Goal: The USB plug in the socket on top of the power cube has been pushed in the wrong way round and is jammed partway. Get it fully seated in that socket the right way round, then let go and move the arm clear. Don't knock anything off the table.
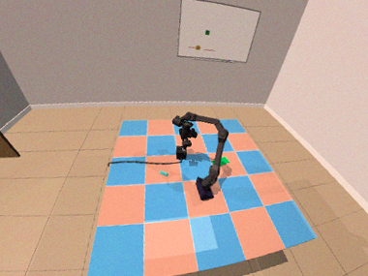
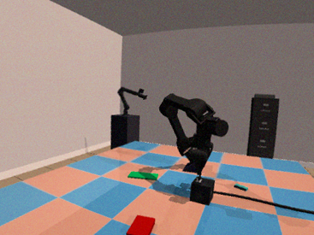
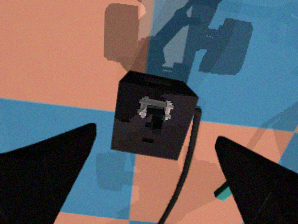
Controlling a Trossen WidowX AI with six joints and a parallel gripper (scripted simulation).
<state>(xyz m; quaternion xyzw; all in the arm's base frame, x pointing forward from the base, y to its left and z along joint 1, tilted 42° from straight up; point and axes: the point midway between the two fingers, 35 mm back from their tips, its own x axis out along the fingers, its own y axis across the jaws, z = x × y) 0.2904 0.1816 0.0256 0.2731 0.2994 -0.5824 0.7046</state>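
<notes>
The USB plug is 3 cm below my gripper tip. The rest, counted from my gripper tip: USB socket: 5 cm below; then red block: 29 cm ahead, 9 cm to the right, 11 cm below; then small teal piece: 18 cm behind, 15 cm to the left, 11 cm below.
</notes>
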